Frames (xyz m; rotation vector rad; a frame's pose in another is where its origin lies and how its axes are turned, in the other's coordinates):
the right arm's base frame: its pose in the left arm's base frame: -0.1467 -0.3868 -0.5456 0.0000 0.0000 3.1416
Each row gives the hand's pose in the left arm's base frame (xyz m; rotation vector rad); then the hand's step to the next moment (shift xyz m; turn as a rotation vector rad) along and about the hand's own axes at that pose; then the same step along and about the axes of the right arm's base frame.
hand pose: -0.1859 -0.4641 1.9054 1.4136 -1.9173 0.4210
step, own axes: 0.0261 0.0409 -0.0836 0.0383 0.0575 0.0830
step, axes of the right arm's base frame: 0.0129 -0.0486 0.0825 0.0878 0.0587 -0.0226
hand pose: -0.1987 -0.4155 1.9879 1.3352 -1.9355 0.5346
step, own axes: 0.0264 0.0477 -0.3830 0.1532 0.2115 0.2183
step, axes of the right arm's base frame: -0.0734 -0.2619 0.2751 0.2976 0.1644 -0.0166
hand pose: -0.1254 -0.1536 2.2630 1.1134 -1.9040 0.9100
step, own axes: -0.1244 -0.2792 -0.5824 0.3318 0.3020 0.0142
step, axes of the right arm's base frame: -0.4360 -0.4361 0.2287 0.3934 0.0262 0.2146
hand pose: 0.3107 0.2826 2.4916 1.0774 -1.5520 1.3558
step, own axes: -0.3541 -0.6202 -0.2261 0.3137 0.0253 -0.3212
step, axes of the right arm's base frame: -0.7081 -0.2180 -0.1106 0.1154 -0.2905 0.3233
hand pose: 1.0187 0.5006 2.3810 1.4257 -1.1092 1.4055
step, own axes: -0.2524 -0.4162 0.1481 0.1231 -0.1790 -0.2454
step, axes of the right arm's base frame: -0.4443 0.0212 -0.2469 -0.1045 -0.2796 0.1354
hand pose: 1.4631 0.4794 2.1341 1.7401 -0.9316 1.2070
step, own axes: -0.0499 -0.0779 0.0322 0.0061 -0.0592 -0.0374
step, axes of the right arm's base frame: -0.0675 -0.0085 -0.0704 -0.0410 -0.0571 0.0021
